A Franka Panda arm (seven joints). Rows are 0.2 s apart.
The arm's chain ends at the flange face. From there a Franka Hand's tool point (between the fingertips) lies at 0.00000 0.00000 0.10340 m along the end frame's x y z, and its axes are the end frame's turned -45 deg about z.
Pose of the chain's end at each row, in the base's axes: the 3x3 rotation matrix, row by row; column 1 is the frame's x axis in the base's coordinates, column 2 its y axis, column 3 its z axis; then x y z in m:
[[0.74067 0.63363 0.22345], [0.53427 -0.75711 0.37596], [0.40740 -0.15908 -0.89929]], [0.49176 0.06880 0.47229]
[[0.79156 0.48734 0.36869], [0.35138 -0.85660 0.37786], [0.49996 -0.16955 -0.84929]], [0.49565 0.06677 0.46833]
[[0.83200 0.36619 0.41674], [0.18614 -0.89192 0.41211], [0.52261 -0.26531 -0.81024]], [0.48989 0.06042 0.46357]
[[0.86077 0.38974 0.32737], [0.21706 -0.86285 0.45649], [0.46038 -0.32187 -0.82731]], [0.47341 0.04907 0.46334]
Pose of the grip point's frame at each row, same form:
[[0.07569 0.97178 0.22345], [0.91314 -0.15757 0.37596], [0.40056 0.17559 -0.89929]], [0.51486 0.10767 0.37930]
[[0.21512 0.90432 0.36869], [0.85417 -0.35724 0.37786], [0.47342 0.23364 -0.84929]], [0.53377 0.10584 0.38051]
[[0.32938 0.84725 0.41674], [0.76230 -0.49906 0.41211], [0.55714 0.18194 -0.81024]], [0.53298 0.10303 0.37979]
[[0.33307 0.88424 0.32737], [0.76361 -0.45664 0.45649], [0.55313 0.09794 -0.82731]], [0.50726 0.09627 0.37780]

